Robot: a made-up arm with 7 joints. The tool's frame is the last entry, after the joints.
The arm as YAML. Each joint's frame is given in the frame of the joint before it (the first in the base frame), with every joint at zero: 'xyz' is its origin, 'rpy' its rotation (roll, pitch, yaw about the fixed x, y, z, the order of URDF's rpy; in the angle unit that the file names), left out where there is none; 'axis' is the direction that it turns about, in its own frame. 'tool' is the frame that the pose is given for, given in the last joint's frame.
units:
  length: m
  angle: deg
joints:
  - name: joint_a
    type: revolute
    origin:
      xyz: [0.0, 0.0, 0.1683]
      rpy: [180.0, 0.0, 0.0]
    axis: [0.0, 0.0, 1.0]
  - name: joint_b
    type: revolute
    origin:
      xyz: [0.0, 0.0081, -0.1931]
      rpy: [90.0, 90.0, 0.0]
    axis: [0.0, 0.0, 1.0]
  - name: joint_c
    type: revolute
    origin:
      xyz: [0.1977, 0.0, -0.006]
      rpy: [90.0, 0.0, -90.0]
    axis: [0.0, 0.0, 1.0]
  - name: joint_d
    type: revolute
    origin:
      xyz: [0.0, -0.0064, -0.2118]
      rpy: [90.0, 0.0, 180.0]
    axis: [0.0, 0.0, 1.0]
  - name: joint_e
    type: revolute
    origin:
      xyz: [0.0, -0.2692, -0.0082]
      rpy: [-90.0, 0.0, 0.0]
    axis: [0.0, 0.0, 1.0]
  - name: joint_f
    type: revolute
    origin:
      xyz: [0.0, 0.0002, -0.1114]
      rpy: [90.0, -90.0, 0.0]
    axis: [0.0, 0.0, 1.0]
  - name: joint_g
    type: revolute
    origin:
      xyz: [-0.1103, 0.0, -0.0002]
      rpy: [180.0, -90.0, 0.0]
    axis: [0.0, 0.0, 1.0]
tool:
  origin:
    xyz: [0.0, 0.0, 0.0]
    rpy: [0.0, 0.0, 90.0]
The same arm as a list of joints. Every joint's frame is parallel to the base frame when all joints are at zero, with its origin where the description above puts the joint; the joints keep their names.
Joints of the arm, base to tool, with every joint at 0 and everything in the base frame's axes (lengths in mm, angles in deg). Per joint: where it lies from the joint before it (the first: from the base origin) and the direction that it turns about. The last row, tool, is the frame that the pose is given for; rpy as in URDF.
joint_a: offset 0 0 168.3 axis -z
joint_b: offset 0 -8.1 193.1 axis +y
joint_c: offset 0 -6 197.7 axis -z
joint_d: offset 0 -6.4 211.8 axis +y
joint_e: offset 0 -8.2 269.2 axis -z
joint_f: offset 0 -0.2 111.4 axis +y
joint_g: offset 0 -0.2 110.3 axis -z
tool: offset 0 0 0 rpy 180 0 0

